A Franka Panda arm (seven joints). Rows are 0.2 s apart.
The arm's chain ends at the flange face. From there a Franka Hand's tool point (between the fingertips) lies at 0.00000 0.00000 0.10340 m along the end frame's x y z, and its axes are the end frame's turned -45 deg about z.
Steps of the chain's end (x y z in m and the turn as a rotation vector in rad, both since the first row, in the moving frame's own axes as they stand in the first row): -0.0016, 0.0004, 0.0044, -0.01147, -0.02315, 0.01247; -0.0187, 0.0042, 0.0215, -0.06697, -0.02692, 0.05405; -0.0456, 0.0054, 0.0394, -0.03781, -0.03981, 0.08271
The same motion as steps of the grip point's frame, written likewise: -0.0039, -0.0017, 0.0044, 0.00826, -0.02448, 0.01247; -0.0231, -0.0075, 0.0212, -0.02832, -0.06639, 0.05405; -0.0417, -0.0288, 0.0392, 0.00141, -0.05489, 0.08271
